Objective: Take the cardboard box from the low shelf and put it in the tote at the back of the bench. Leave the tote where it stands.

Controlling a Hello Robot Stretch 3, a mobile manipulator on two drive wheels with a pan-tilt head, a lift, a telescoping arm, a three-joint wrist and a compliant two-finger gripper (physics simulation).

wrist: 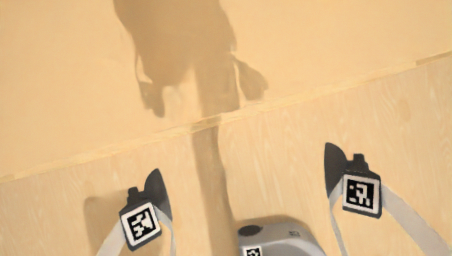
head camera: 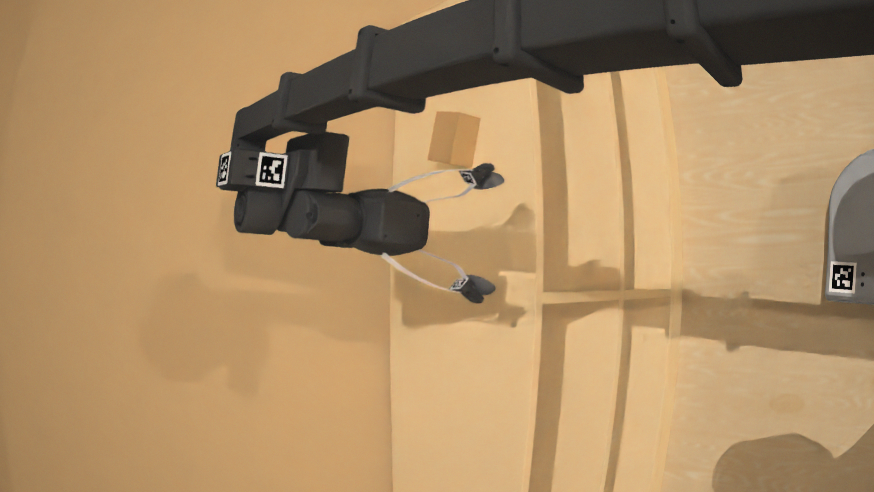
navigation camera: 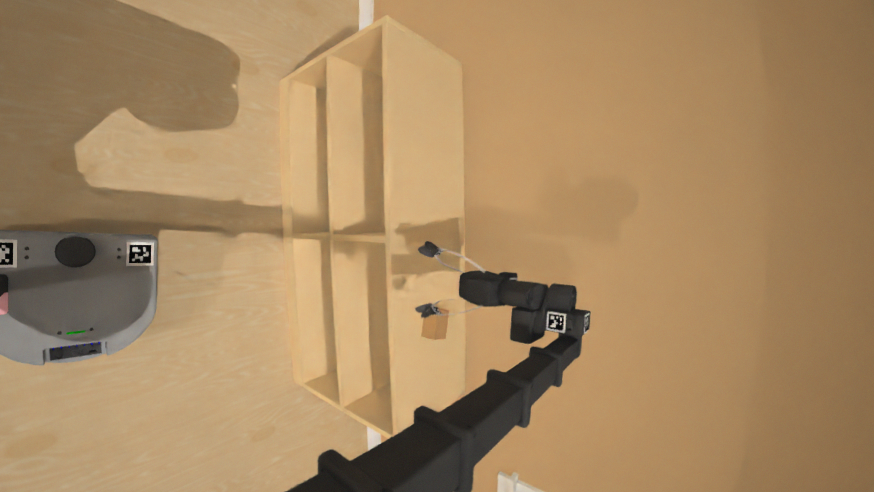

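Where they show: gripper, fingertip midpoint: (head camera: 493,234) (navigation camera: 419,278); robot's base, origin of the base link: (navigation camera: 75,249).
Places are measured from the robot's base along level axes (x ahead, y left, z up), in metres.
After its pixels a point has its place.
The cardboard box (head camera: 453,138) {x -0.183, y -0.764, z 0.660 m} (navigation camera: 434,325) {x -0.188, y -0.761, z 0.655 m} is a small brown block on the pale wooden top of the low shelf (head camera: 458,397) {x 0.256, y -0.757, z 0.610 m} (navigation camera: 422,152) {x 0.328, y -0.725, z 0.610 m} (wrist: 60,100). My gripper (head camera: 486,232) {x -0.023, y -0.555, z 0.767 m} (navigation camera: 426,279) {x -0.023, y -0.555, z 0.767 m} (wrist: 243,174) {x -0.023, y -0.555, z 0.767 m} is open and empty, its fingers wide apart above the shelf top. The box is off to one side of the fingers, not between them; in the head and navigation views one fingertip appears close to it. The exact height of the fingers above the top is hard to tell. The box does not show in the wrist view. The tote and the bench do not show.
My telescoping arm (head camera: 440,58) {x -0.092, y -0.250, z 1.120 m} (navigation camera: 455,446) {x -0.087, y -0.188, z 1.122 m} reaches over the shelf unit. A tan wall (head camera: 183,427) {x 0.364, y -0.983, z 1.070 m} (navigation camera: 672,366) {x -0.246, y -1.031, z 1.262 m} stands behind the shelf. My base (head camera: 856,238) {x -0.080, y -0.103, z 0.160 m} (navigation camera: 91,299) {x -0.113, y -0.030, z 0.160 m} (wrist: 285,240) is on the wooden floor (head camera: 733,403) {x 0.326, y -0.399, z 0.000 m} (navigation camera: 214,305) {x -0.188, y -0.363, z 0.000 m} in front of the open compartments.
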